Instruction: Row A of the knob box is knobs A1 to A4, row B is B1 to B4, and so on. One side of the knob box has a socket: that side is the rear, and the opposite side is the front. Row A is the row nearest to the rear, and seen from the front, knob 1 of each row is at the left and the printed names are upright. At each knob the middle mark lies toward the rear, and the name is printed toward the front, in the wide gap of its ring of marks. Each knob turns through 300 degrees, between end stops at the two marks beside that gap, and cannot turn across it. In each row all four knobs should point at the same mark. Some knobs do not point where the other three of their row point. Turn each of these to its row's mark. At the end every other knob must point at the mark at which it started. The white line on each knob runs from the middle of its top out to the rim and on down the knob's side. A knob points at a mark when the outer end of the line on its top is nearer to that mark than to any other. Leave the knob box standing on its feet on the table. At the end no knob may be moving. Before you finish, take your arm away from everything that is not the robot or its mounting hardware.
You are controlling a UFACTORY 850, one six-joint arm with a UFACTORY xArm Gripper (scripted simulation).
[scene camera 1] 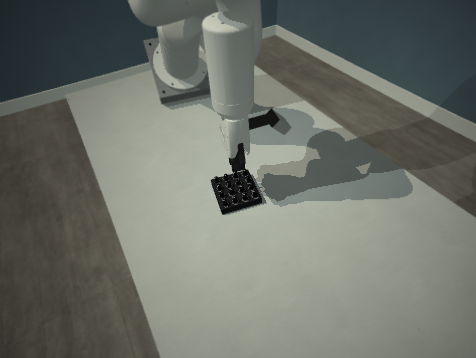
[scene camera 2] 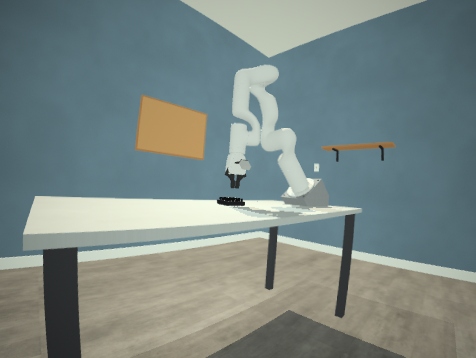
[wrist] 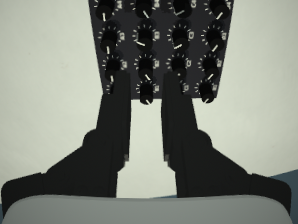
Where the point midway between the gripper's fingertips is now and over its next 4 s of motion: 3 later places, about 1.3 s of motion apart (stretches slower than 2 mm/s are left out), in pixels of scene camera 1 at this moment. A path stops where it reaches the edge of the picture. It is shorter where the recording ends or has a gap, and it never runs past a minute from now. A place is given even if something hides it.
My gripper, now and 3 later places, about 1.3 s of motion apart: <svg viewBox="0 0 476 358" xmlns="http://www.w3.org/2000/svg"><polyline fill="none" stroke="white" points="237,166 237,174 238,179 238,177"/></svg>
